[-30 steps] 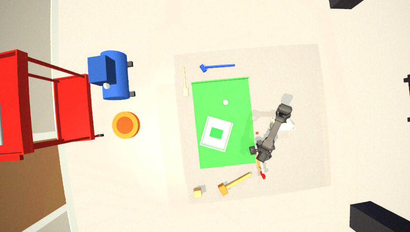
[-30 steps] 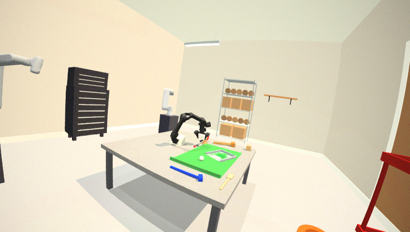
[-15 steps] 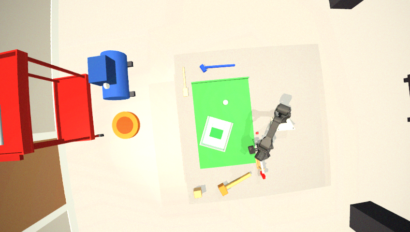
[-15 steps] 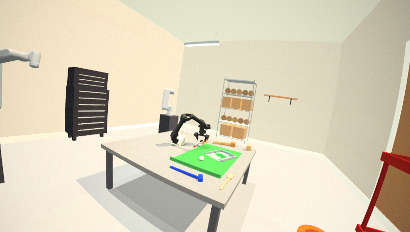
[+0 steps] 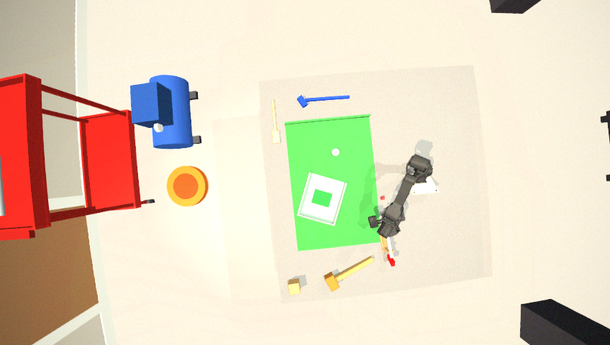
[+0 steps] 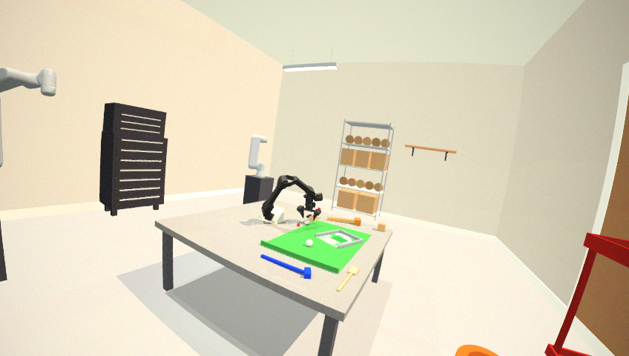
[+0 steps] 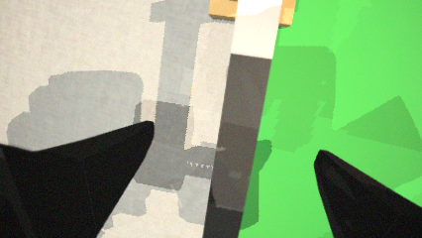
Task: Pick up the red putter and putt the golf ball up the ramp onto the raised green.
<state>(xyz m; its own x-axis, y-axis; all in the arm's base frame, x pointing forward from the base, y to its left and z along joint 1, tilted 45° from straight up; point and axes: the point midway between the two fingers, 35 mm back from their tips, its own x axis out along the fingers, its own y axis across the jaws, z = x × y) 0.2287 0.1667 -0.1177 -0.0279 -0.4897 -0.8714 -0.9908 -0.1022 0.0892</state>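
Now: the red putter 11 cm to the left of my gripper tip, 3 cm above it and 2 cm behind it. Round my gripper tip: small wooden stand (13 cm to the left, 2 cm behind); small red cube (12 cm to the right, 2 cm below, 2 cm behind); white golf ball (39 cm to the right, 23 cm ahead, 1 cm below).
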